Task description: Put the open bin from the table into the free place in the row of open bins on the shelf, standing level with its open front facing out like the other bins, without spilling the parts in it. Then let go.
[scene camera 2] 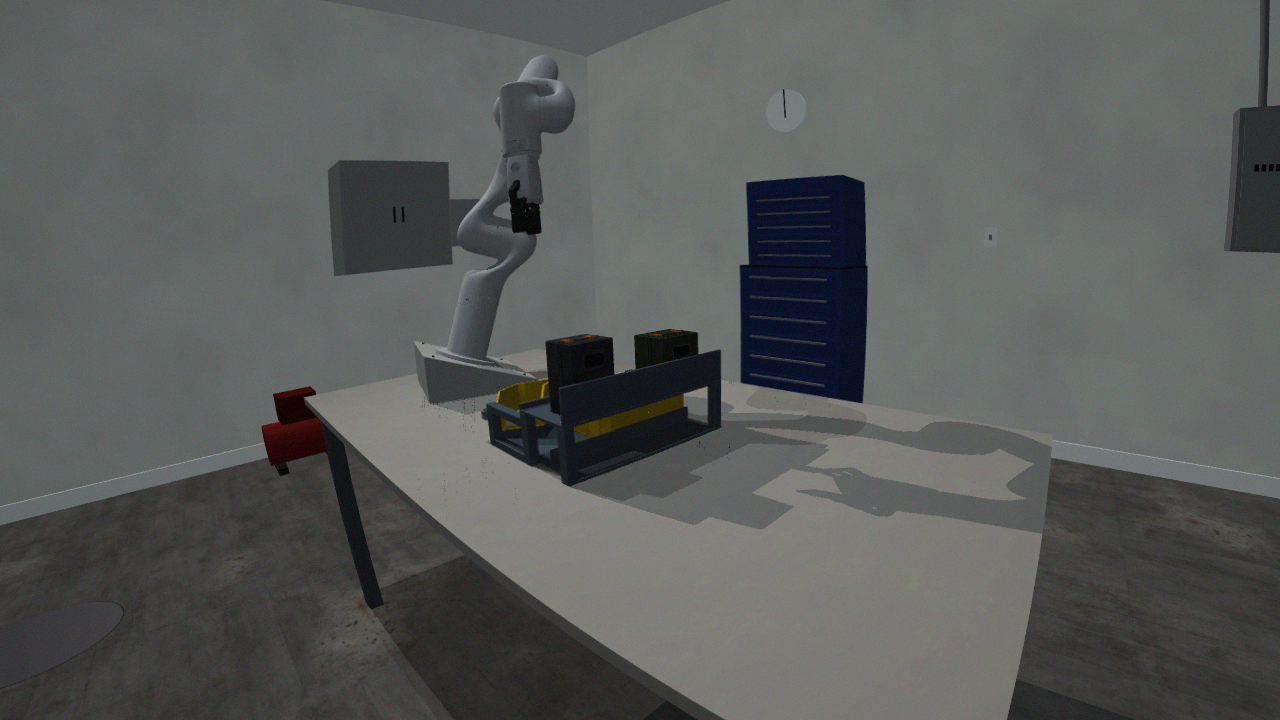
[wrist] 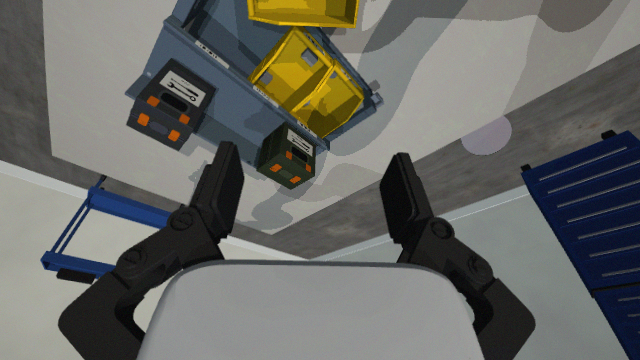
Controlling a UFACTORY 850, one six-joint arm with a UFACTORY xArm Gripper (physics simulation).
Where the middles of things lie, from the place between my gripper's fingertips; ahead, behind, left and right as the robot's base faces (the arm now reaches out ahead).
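Shelf bay (scene camera 2: 590, 466): 41 cm below my hand, 19 cm ahead of it and 2 cm to the left of it.
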